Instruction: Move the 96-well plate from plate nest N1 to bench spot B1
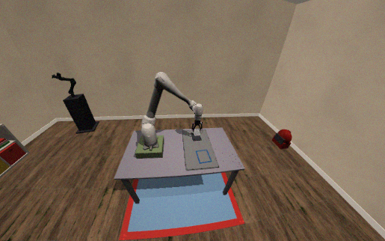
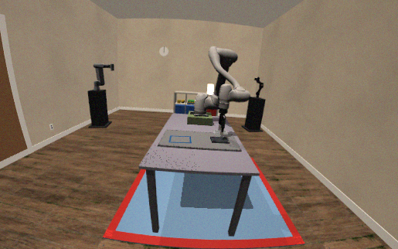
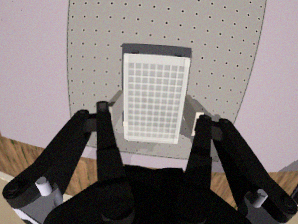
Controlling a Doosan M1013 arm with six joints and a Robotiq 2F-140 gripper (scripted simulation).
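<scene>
My gripper is now 9 cm above the dark plate nest. Also, from my hand: white 96-well plate: 2 cm below.
</scene>
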